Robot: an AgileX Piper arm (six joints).
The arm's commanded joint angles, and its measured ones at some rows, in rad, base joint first. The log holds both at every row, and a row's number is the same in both.
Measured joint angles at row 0: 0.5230 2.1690 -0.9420 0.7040 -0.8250 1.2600
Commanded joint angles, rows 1 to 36: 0.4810 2.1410 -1.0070 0.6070 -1.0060 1.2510; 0.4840 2.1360 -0.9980 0.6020 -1.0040 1.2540; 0.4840 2.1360 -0.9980 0.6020 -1.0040 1.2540; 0.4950 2.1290 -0.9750 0.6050 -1.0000 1.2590; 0.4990 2.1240 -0.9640 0.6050 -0.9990 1.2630; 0.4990 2.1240 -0.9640 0.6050 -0.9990 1.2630; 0.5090 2.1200 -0.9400 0.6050 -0.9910 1.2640; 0.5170 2.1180 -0.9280 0.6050 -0.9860 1.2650; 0.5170 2.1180 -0.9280 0.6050 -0.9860 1.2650; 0.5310 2.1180 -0.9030 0.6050 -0.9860 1.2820; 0.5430 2.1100 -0.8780 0.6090 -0.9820 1.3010; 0.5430 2.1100 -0.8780 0.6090 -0.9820 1.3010; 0.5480 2.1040 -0.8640 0.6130 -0.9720 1.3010; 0.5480 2.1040 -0.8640 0.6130 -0.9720 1.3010; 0.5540 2.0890 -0.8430 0.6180 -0.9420 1.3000; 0.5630 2.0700 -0.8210 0.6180 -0.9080 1.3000; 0.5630 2.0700 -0.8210 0.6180 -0.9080 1.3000; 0.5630 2.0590 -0.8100 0.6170 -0.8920 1.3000; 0.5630 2.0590 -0.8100 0.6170 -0.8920 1.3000; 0.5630 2.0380 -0.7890 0.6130 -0.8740 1.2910; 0.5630 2.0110 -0.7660 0.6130 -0.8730 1.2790; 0.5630 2.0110 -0.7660 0.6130 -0.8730 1.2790; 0.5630 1.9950 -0.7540 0.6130 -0.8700 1.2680; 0.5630 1.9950 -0.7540 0.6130 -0.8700 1.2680; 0.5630 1.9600 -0.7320 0.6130 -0.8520 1.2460; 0.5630 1.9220 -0.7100 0.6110 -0.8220 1.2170; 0.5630 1.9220 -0.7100 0.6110 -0.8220 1.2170; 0.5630 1.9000 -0.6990 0.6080 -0.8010 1.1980; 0.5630 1.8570 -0.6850 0.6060 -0.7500 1.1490; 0.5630 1.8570 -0.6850 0.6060 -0.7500 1.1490; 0.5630 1.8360 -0.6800 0.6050 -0.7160 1.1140; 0.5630 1.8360 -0.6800 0.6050 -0.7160 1.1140; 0.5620 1.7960 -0.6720 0.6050 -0.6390 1.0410; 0.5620 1.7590 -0.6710 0.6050 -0.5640 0.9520; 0.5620 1.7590 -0.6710 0.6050 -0.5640 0.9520; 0.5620 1.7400 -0.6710 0.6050 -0.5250 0.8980
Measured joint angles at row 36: 0.5600 1.7950 -0.6730 0.6200 -0.6360 1.0410
